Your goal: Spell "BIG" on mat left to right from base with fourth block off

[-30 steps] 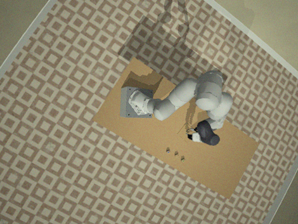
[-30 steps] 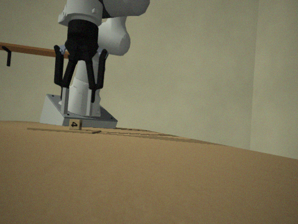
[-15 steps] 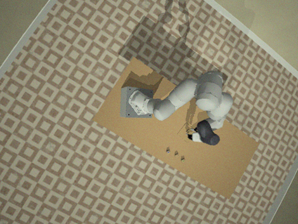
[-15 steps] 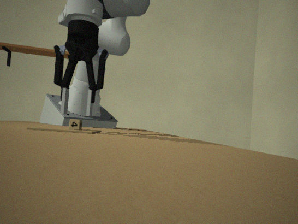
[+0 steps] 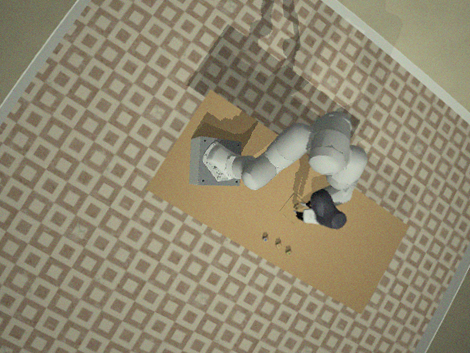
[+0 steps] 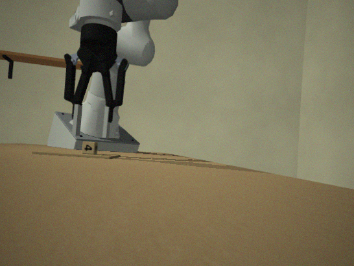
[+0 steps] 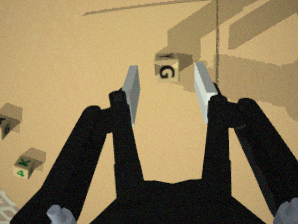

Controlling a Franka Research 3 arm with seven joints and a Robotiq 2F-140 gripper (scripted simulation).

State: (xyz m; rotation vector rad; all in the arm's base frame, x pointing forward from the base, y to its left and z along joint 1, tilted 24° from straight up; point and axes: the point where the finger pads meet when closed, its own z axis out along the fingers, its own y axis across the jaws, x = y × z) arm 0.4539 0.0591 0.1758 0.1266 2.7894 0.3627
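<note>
Right now the thin mat is 1 cm ahead of my hand, 1 cm to the right of it and 7 cm below it.
</note>
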